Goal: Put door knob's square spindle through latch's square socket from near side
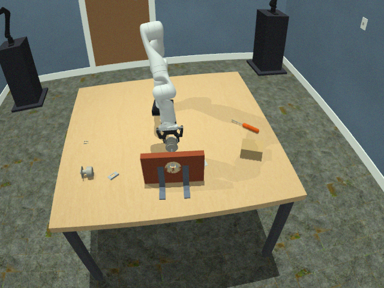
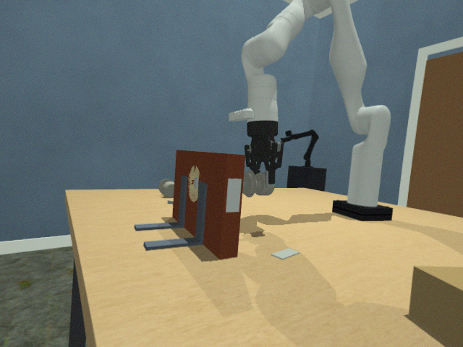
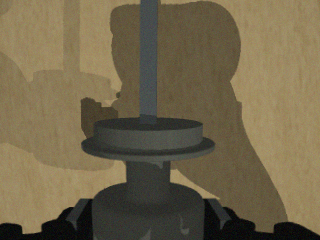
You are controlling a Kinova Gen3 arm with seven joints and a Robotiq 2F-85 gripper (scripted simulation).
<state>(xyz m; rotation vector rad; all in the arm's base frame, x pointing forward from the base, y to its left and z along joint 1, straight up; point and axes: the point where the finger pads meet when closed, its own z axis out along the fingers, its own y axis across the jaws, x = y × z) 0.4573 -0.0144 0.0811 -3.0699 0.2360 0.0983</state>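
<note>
Now: the door knob 4 cm ahead of my hand and 1 cm below it. Also, from my hand: tan box 43 cm to the left, 9 cm below, 6 cm ahead; then wooden slab 16 cm ahead, 2 cm to the right, 2 cm below.
</note>
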